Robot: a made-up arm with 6 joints. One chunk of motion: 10 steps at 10 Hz.
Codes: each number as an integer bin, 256 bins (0 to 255) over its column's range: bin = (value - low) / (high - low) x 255, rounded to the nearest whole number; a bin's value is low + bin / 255 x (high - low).
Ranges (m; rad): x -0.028..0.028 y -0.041..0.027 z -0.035..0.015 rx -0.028..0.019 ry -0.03..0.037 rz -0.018..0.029
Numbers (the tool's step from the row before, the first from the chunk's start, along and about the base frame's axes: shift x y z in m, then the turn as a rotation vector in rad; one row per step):
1: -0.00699 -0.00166 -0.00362 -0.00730 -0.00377 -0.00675
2: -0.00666 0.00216 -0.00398 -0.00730 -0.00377 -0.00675
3: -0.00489 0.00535 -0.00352 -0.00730 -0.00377 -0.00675
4: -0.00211 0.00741 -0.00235 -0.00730 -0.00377 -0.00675
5: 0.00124 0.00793 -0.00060 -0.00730 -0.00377 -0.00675
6: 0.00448 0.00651 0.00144 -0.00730 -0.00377 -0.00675
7: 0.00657 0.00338 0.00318 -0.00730 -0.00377 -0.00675
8: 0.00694 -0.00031 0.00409 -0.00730 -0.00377 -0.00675
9: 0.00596 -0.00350 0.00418 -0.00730 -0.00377 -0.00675
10: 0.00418 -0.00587 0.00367 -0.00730 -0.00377 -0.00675
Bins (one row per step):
1: 96 148 160 112 100 61
2: 97 162 158 112 100 61
3: 105 174 161 112 100 61
4: 118 182 167 112 100 61
5: 133 183 175 112 100 61
6: 148 178 186 112 100 61
7: 157 166 195 112 100 61
8: 159 153 199 112 100 61
9: 155 141 200 112 100 61
10: 147 132 197 112 100 61

